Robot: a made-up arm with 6 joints. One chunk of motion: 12 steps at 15 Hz.
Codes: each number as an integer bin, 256 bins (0 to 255) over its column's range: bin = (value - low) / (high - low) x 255, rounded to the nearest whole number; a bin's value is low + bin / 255 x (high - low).
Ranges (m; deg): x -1.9..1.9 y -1.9..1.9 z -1.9..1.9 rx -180..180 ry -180..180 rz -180..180
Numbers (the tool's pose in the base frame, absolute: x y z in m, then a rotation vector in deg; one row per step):
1: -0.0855 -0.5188 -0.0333 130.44 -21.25 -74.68
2: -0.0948 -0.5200 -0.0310 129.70 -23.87 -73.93
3: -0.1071 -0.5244 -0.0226 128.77 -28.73 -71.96
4: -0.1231 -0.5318 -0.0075 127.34 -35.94 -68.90
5: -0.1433 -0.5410 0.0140 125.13 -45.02 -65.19
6: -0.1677 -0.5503 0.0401 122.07 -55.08 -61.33
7: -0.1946 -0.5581 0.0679 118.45 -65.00 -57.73
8: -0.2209 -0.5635 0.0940 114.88 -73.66 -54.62
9: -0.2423 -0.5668 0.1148 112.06 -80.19 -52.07
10: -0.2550 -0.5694 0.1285 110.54 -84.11 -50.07
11: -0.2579 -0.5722 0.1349 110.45 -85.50 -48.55
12: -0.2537 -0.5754 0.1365 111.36 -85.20 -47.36
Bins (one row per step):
1: 122 93 125 220 112 75
2: 121 93 125 219 111 75
3: 120 92 126 219 107 77
4: 119 92 127 218 102 79
5: 118 91 128 216 96 81
6: 116 91 130 214 88 84
7: 114 90 132 211 81 87
8: 113 90 134 209 75 89
9: 111 89 135 207 71 91
10: 110 89 136 206 68 92
11: 110 89 137 206 67 93
12: 110 89 137 206 67 94

